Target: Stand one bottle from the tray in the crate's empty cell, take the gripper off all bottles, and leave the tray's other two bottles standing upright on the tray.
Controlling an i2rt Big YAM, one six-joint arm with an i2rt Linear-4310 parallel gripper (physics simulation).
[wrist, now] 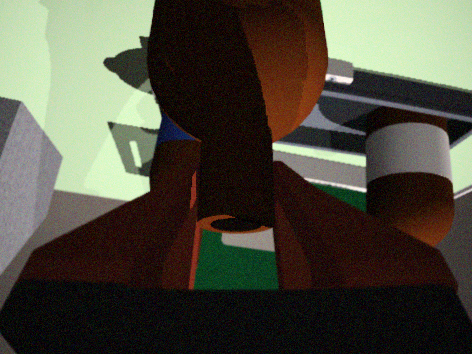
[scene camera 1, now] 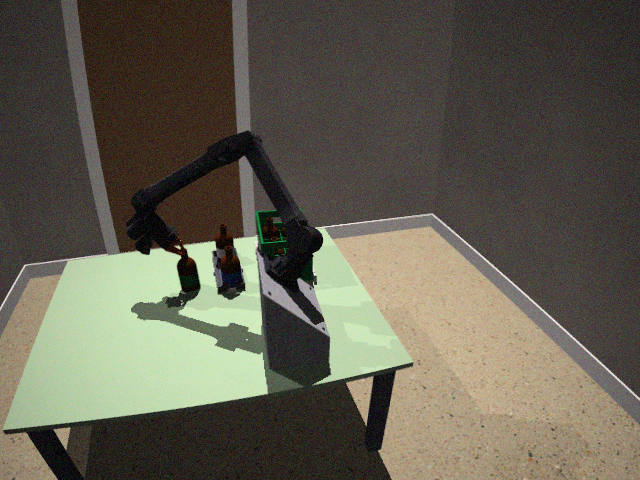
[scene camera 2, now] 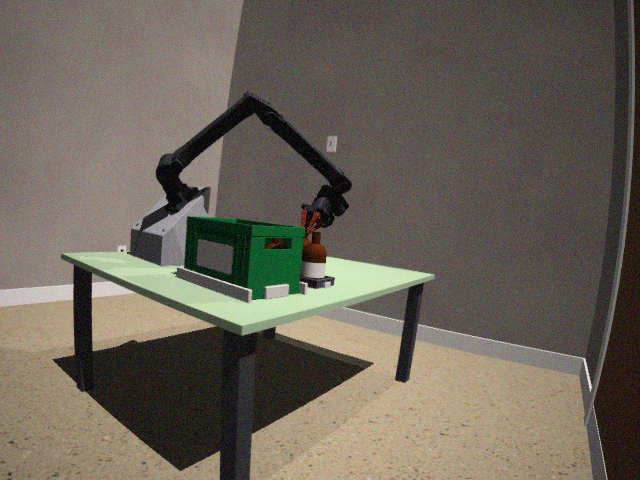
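Seen in the pictures: gripper, fingertip midpoint: (wrist: 236, 176) (scene camera 1: 184, 254); arm's base at its link origin: (scene camera 1: 279, 275) (scene camera 2: 182, 200).
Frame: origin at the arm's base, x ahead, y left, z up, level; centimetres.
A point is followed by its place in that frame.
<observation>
My gripper (scene camera 1: 181, 250) @(x 30.9, y 31.6, z -7.5 cm) (scene camera 2: 309, 232) @(x 30.9, y 31.6, z -7.5 cm) (wrist: 236, 176) @(x 30.9, y 31.6, z -7.5 cm) is shut on the neck of the brown green-label bottle (scene camera 1: 188, 272) @(x 26.8, y 30.7, z -12.9 cm) (wrist: 235, 100) @(x 30.3, y 33.6, z -9.4 cm). That bottle is close to upright, left of the tray in scene camera 1, its base at or just above the table; contact is unclear. The tray (scene camera 1: 217, 273) @(x 37.3, y 21.1, z -21.0 cm) (scene camera 2: 325, 282) @(x 53.3, y 17.5, z -19.9 cm) (wrist: 400, 89) @(x 44.2, y 22.6, z -20.4 cm) holds two upright bottles, a white-label bottle (scene camera 1: 223, 241) @(x 44.7, y 17.8, z -11.0 cm) (scene camera 2: 313, 270) @(x 50.5, y 14.8, z -16.6 cm) (wrist: 407, 155) @(x 45.9, y 20.6, z -15.8 cm) and a blue-label bottle (scene camera 1: 230, 277) @(x 26.0, y 15.7, z -15.9 cm) (wrist: 175, 162) @(x 28.0, y 18.7, z -12.5 cm). The green crate (scene camera 1: 259, 227) @(x 40.5, y 3.4, z -4.0 cm) (scene camera 2: 273, 273) @(x 55.1, y -6.3, z -15.5 cm) (wrist: 235, 267) @(x 35.8, y 3.5, z -7.2 cm) has bottles inside; the arm partly hides its cells in scene camera 1.
The grey robot base (scene camera 1: 297, 346) @(x -16.3, y -2.7, z -13.6 cm) (scene camera 2: 147, 248) @(x -1.7, y -11.9, z -17.2 cm) (wrist: 30, 165) @(x 8.5, y -1.5, z -16.2 cm) stands on the green table (scene camera 1: 129, 372) @(x -13.0, y 47.8, z -21.5 cm) (scene camera 2: 372, 273) @(x 43.6, y 60.4, z -21.5 cm). A pale low rail (scene camera 2: 214, 284) @(x 44.3, y -16.0, z -19.8 cm) and a short pale block (scene camera 2: 276, 291) @(x 56.3, y -5.9, z -19.8 cm) lie along the crate's outer sides. The tray stands between the held bottle and the crate.
</observation>
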